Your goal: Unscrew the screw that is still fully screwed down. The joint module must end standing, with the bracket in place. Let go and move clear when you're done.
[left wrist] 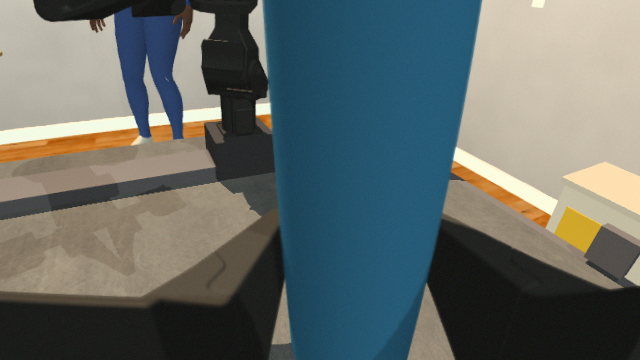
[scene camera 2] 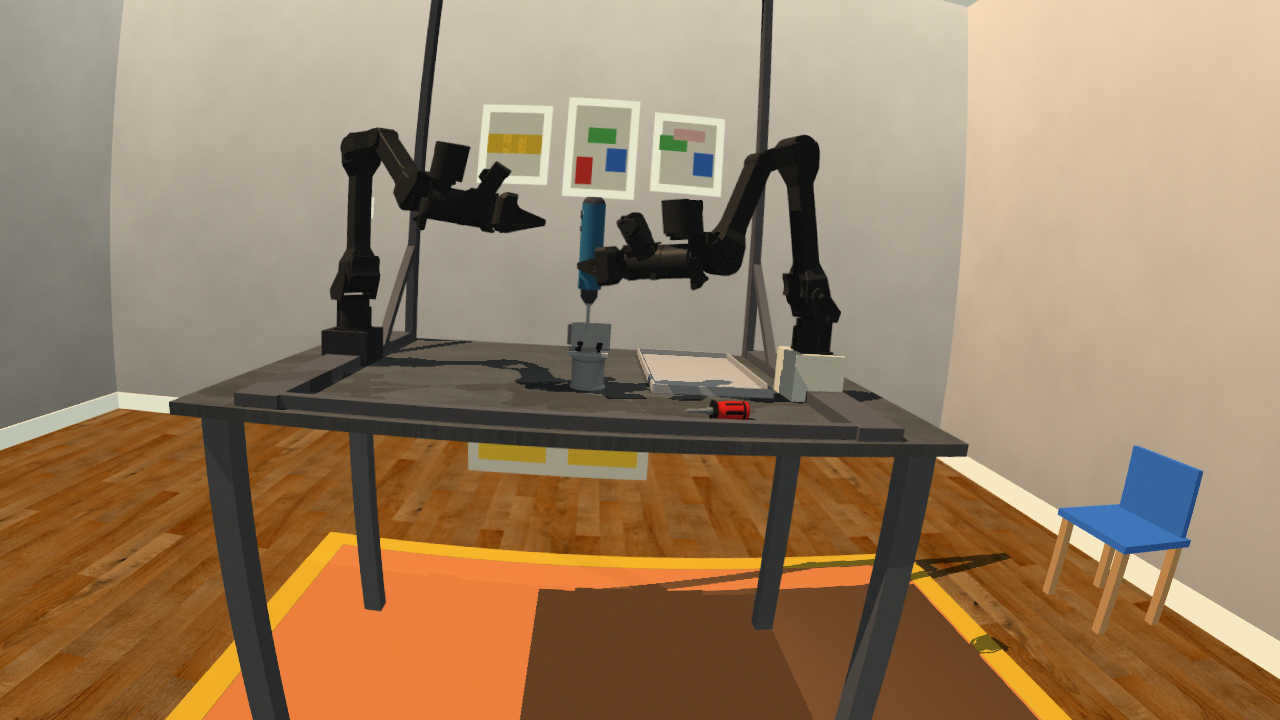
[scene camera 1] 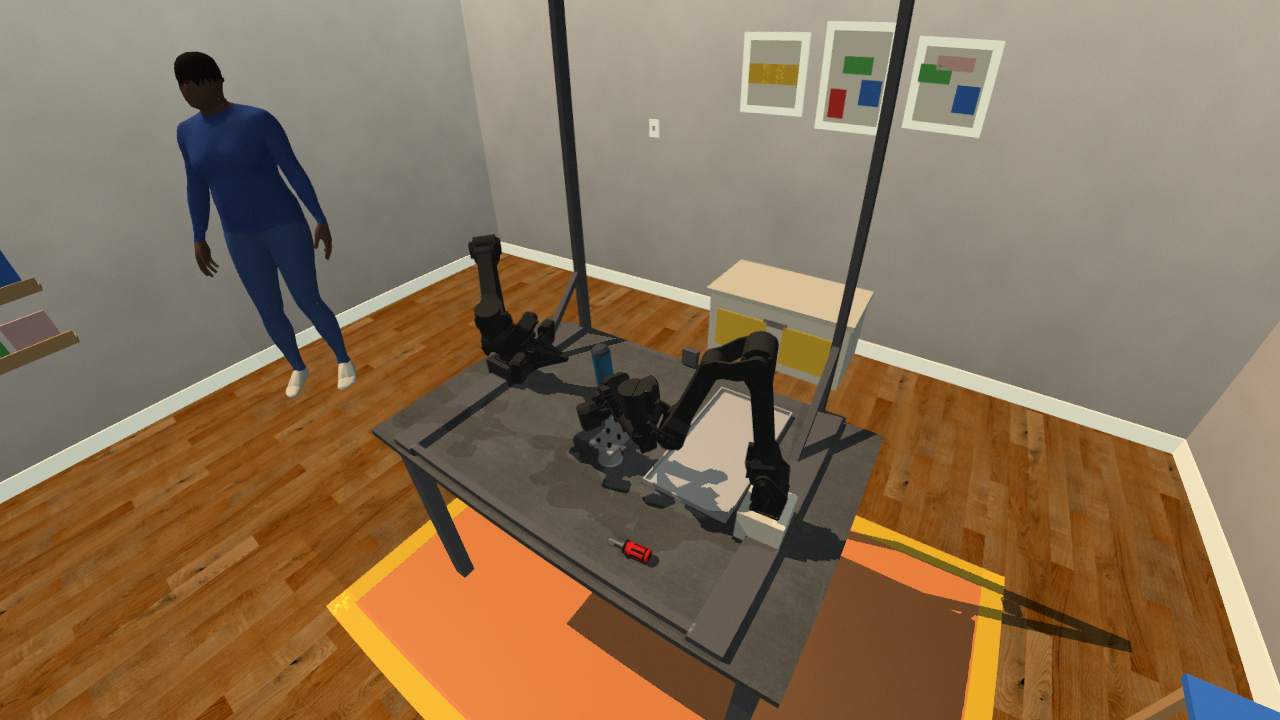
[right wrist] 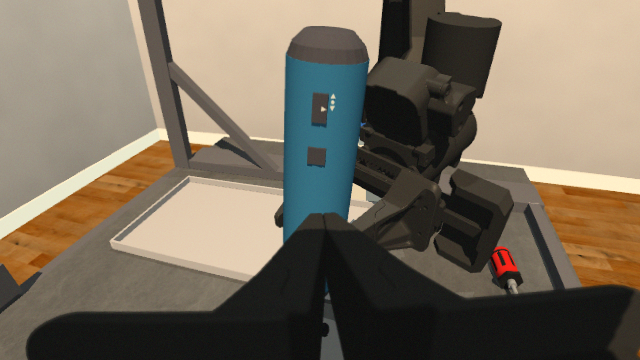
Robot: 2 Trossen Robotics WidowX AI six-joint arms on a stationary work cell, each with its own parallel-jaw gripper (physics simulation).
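Places are measured from the left arm's base along level axes (x right, y up, z back), in centimetres.
Pixels of known places: left gripper, fingertip midpoint: (left wrist: pixel 352 221) (scene camera 2: pixel 583 265); right gripper, fingertip midpoint: (scene camera 2: pixel 545 223) (scene camera 1: pixel 568 358) (right wrist: pixel 322 226); left arm's base at its link origin: (scene camera 2: pixel 811 351) (scene camera 1: pixel 768 504); right arm's base at its link origin: (left wrist: pixel 239 129) (scene camera 2: pixel 352 328).
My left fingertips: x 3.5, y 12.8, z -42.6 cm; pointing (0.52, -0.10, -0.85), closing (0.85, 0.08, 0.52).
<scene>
Ahead of a thing's pixels: the offset from my left fingertips to its middle.
My left gripper (scene camera 1: pixel 609 392) (scene camera 2: pixel 592 265) (left wrist: pixel 352 221) is shut on the blue power screwdriver @(dx -0.7, dy +0.1, dz +1.1 cm) (scene camera 1: pixel 601 360) (scene camera 2: pixel 591 234) (left wrist: pixel 367 125) (right wrist: pixel 320 195), which is nearly upright, bit down. The joint module @(dx -2.3, dy -18.1, dz +1.7 cm) (scene camera 1: pixel 611 456) (scene camera 2: pixel 587 372) stands on the table under it. The grey bracket @(dx -2.3, dy -12.9, dz +1.7 cm) (scene camera 1: pixel 607 436) (scene camera 2: pixel 590 333) is on top of the module, with black screw heads at it. The bit goes down to the bracket; its tip is hidden. My right gripper (scene camera 1: pixel 564 359) (scene camera 2: pixel 543 221) (right wrist: pixel 322 226) is shut and empty, left of the screwdriver in scene camera 2, below its switch and button in the right wrist view.
A white tray @(dx +15.2, dy -20.5, dz +25.1 cm) (scene camera 1: pixel 733 425) (scene camera 2: pixel 707 391) (right wrist: pixel 200 225) lies right of the module in scene camera 2. A red hand screwdriver @(dx -22.9, dy -19.8, dz +20.1 cm) (scene camera 1: pixel 638 550) (scene camera 2: pixel 730 409) (right wrist: pixel 504 262) lies near the table's front edge. A cream block @(dx -3.5, dy -17.1, dz +42.6 cm) (scene camera 1: pixel 759 528) (scene camera 2: pixel 819 371) stands by the left arm's base.
</scene>
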